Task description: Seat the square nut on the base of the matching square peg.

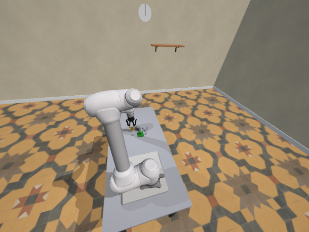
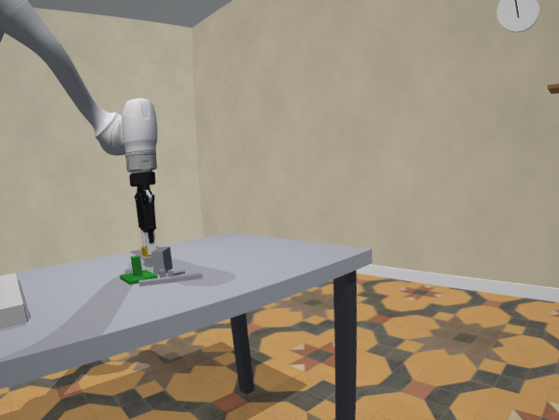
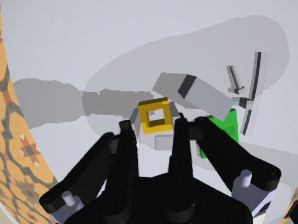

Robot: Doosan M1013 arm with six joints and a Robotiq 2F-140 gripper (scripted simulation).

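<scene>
My gripper is now 8 cm to the left of the grey block, 4 cm above it and 1 cm short of it. The rest, counted from my hand: grey bar (19 cm to the right, 7 cm below).
</scene>
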